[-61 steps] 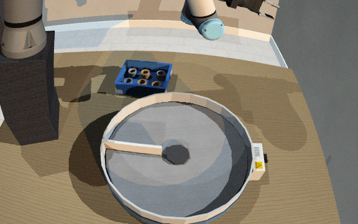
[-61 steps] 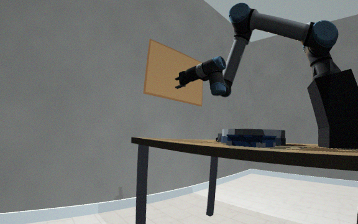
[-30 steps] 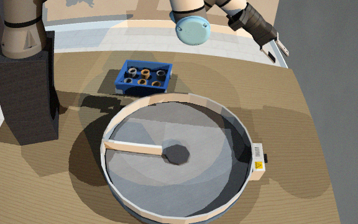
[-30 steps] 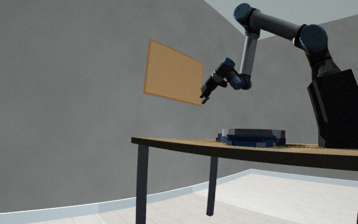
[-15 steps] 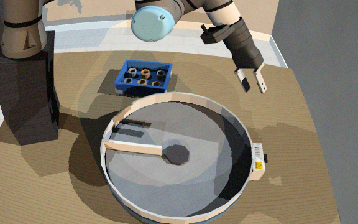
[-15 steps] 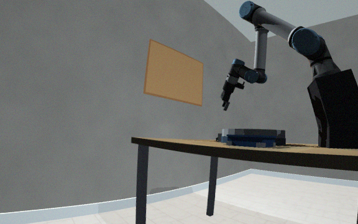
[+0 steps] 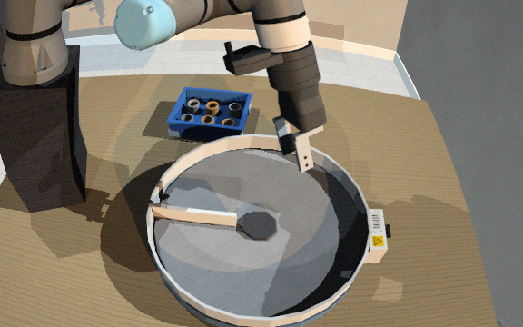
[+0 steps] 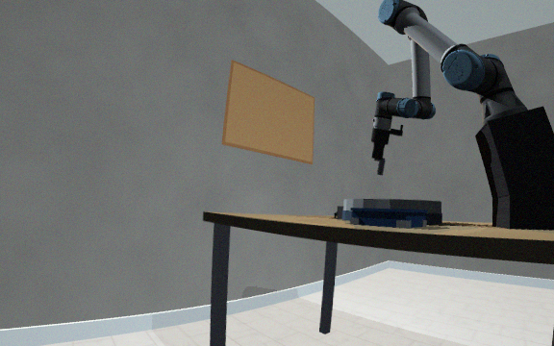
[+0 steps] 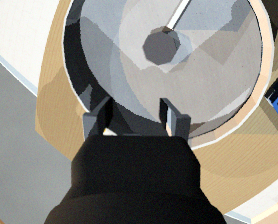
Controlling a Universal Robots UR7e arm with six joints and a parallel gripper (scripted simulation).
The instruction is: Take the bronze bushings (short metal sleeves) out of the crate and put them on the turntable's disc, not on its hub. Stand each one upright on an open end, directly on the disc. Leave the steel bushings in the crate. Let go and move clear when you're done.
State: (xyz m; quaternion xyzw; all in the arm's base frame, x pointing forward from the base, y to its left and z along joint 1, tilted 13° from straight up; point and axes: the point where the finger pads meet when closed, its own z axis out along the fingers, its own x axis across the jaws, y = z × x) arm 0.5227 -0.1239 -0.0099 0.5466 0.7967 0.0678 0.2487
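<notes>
My gripper is now 160 mm past the blue crate, 330 mm to the right of it and 200 mm above it. Also, from my hand: grey turntable disc (50 mm behind, 30 mm to the right, 170 mm below).
</notes>
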